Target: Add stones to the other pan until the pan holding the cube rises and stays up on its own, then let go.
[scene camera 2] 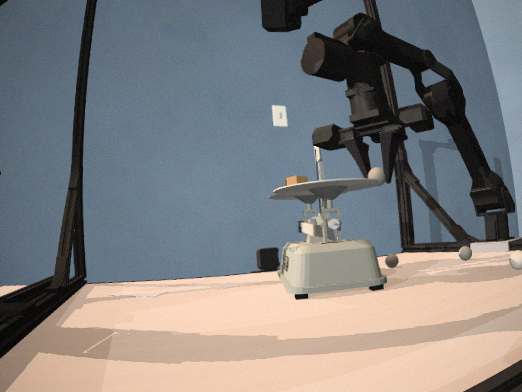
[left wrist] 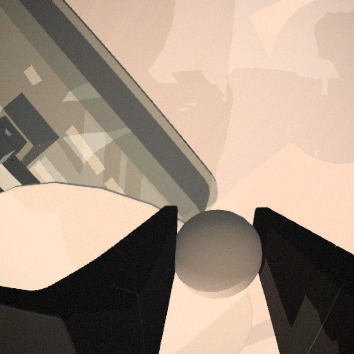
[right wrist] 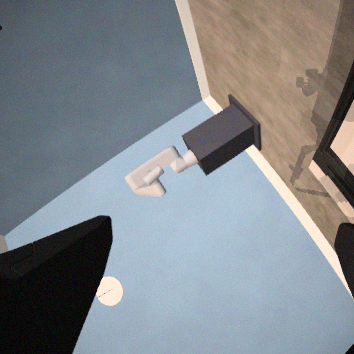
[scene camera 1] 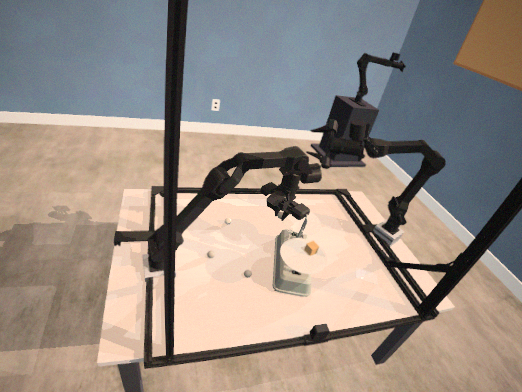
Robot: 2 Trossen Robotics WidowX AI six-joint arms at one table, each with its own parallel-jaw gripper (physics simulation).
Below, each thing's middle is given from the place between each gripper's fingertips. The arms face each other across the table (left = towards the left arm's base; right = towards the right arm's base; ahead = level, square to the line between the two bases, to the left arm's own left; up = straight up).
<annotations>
My left hand is 110 mm past the balance scale point(scene camera 2: 321, 263), 40 mm to the left of it and 30 mm above it.
My right hand is 32 cm past the balance scale, 23 cm above it and 12 cm to the right of it.
</annotations>
